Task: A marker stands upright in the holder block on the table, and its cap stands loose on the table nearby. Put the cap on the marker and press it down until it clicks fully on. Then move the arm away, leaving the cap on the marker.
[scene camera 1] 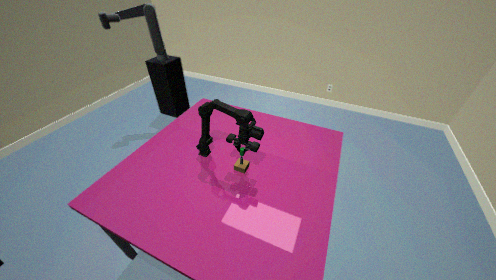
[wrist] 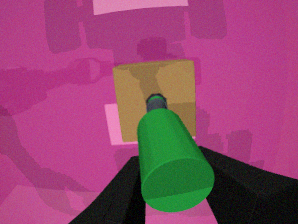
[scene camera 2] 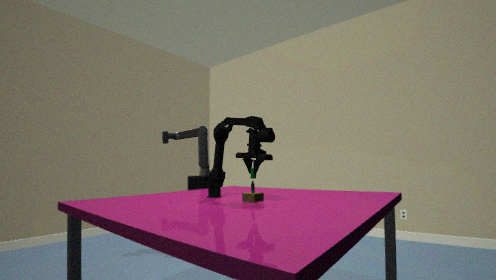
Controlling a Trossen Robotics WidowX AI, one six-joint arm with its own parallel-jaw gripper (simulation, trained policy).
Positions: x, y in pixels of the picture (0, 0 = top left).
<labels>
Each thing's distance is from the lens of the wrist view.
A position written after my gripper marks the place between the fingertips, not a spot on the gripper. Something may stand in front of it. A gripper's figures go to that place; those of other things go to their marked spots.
my gripper [wrist: 167, 159]: 10 cm
green cap [wrist: 174, 174]: 6 cm
</labels>
